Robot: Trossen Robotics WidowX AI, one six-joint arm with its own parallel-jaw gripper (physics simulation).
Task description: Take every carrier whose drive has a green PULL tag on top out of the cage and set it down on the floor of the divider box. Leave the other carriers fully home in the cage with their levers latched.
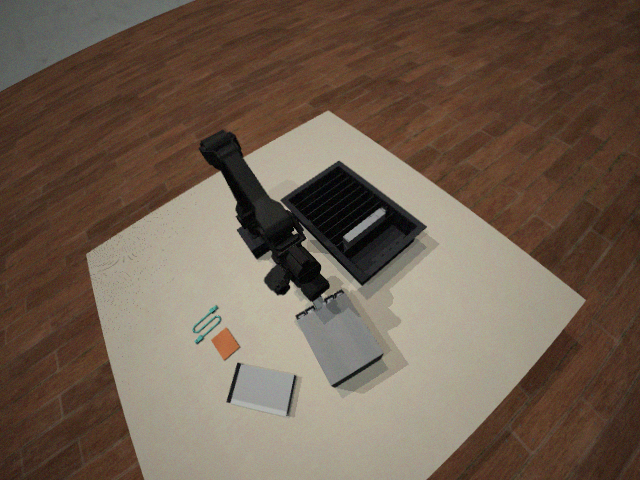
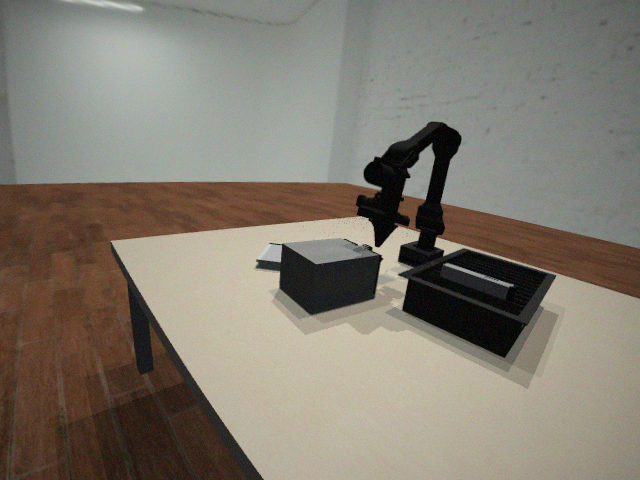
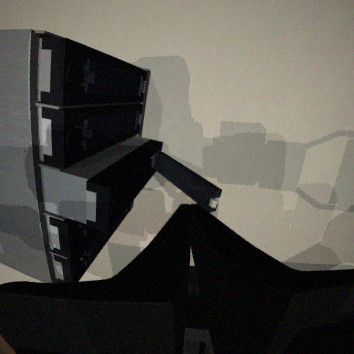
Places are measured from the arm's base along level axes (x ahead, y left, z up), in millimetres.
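Pixels of known places: gripper, fingertip midpoint: (image 2: 377, 247) (image 3: 188, 211); arm's base, origin of the base link: (image 1: 256, 228) (image 2: 425, 247).
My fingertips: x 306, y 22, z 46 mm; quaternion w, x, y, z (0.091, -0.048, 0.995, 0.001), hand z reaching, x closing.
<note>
Ahead of a thing's pixels: the offset from my fingertips to its top centre. "pt": to the spot under its first point. Level surfaces: height alone.
The grey cage @[12 mm up, 159 mm ahead, 11 mm right] (image 1: 343, 343) (image 2: 330, 276) (image 3: 15, 100) stands with several dark-faced carriers in its front. One carrier @[9 mm up, 95 mm ahead, 4 mm right] (image 1: 318, 304) (image 3: 65, 192) sticks partly out between the others. Its lever @[32 mm down, 13 mm ahead, 4 mm left] (image 3: 182, 177) is swung outward. The bare grey top of its drive shows; no green tag can be made out. My gripper (image 1: 313, 298) (image 2: 379, 244) (image 3: 188, 211) is shut and empty, with its tips near the lever's free end; whether they touch is unclear. The black divider box @[15 mm down, 139 mm back, 254 mm left] (image 1: 362, 276) (image 2: 454, 317) holds a light grey-topped carrier @[5 mm up, 60 mm back, 260 mm left] (image 1: 364, 225) (image 2: 478, 281) beside its wider bay.
A flat silver-grey slab @[80 mm down, 138 mm ahead, 261 mm right] (image 1: 262, 389) (image 2: 269, 253) with dark ends lies beside the cage. An orange square @[pt 102 mm down, 38 mm back, 297 mm right] (image 1: 225, 343) and a teal cable @[98 mm down, 130 mm back, 326 mm right] (image 1: 206, 324) lie on the cream table @[107 mm down] (image 1: 465, 310) (image 2: 361, 392). The divider box stands on the arm's other side.
</note>
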